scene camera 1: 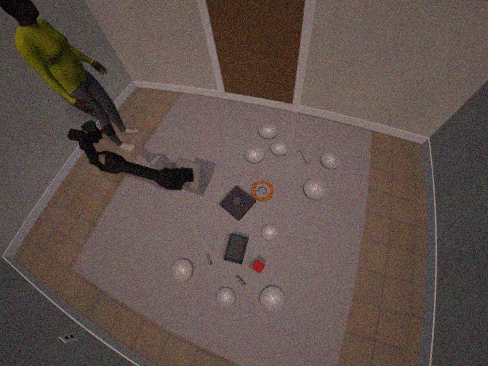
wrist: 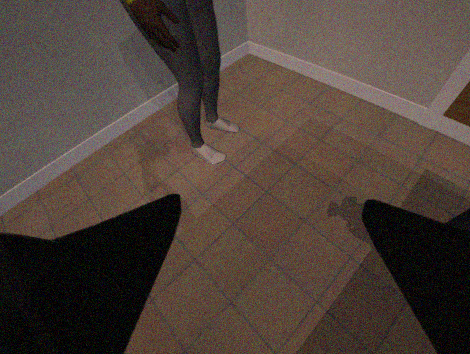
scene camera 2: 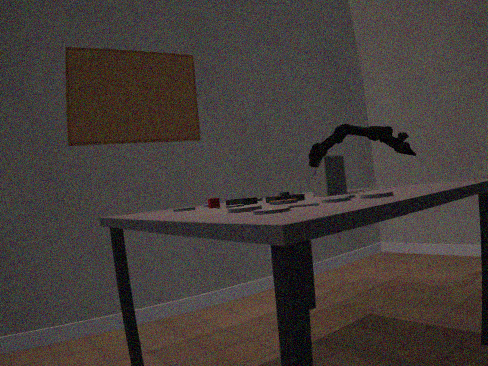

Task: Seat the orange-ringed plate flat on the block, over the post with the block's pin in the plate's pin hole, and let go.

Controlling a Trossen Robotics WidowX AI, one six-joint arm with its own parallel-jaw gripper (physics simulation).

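Places are measured from the arm's base along level axes (x right, y back, z down), in millimetres.
Pixels of known places: gripper, fingertip midpoint: point(scene camera 1: 101, 132) point(wrist: 271, 205) point(scene camera 2: 413, 154); arm's base, link origin: point(scene camera 1: 187, 174) point(scene camera 2: 326, 167).
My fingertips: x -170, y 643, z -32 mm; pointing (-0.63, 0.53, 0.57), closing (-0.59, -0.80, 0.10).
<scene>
Ahead of a thing's pixels: the offset from my fingertips to its middle.
The orange-ringed plate @[dx +135, dy -993, dz +150 mm] point(scene camera 1: 271, 191) lies on the table right of the block's right corner; whether they touch is unclear. The dark square block @[dx +221, dy -888, dz +137 mm] point(scene camera 1: 229, 203) point(scene camera 2: 299, 198) sits on the table, with a round post near its middle and a small orange pin mark right of it. The plate is not over the post. My gripper point(scene camera 1: 71, 134) point(scene camera 2: 414, 154) point(wrist: 271, 205) is open and empty, raised past the table's left side in scene camera 1, far from plate and block. The wrist view shows floor between the fingers; plate and block do not show there.
On the table point(scene camera 1: 150, 235) point(scene camera 2: 200, 224) are a dark rectangular tray @[dx +434, dy -933, dz +144 mm] point(scene camera 1: 236, 248), a red cube @[dx +489, dy -1045, dz +136 mm] point(scene camera 1: 258, 266) point(scene camera 2: 214, 202), several pale round discs and small grey rods. A grey upright slab point(scene camera 2: 335, 175) stands near the arm's base. A person point(scene camera 1: 55, 60) point(wrist: 192, 75) stands beyond the gripper.
</scene>
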